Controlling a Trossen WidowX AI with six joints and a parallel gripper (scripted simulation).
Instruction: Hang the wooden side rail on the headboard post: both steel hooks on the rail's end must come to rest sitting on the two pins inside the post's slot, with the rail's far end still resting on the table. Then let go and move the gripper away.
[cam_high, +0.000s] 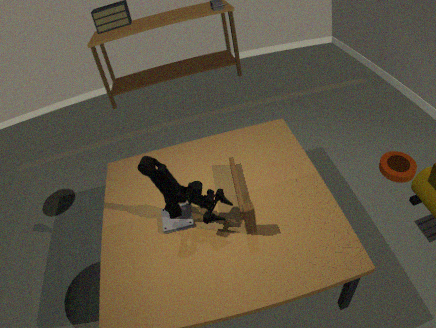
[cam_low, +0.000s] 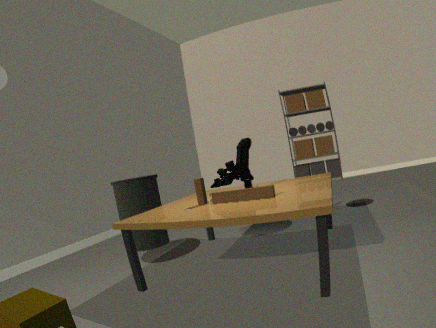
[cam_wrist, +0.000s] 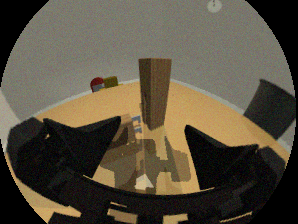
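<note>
Right now the wooden headboard post is 8 cm ahead of my gripper tip, 6 cm to the right of it and 1 cm below it.
</note>
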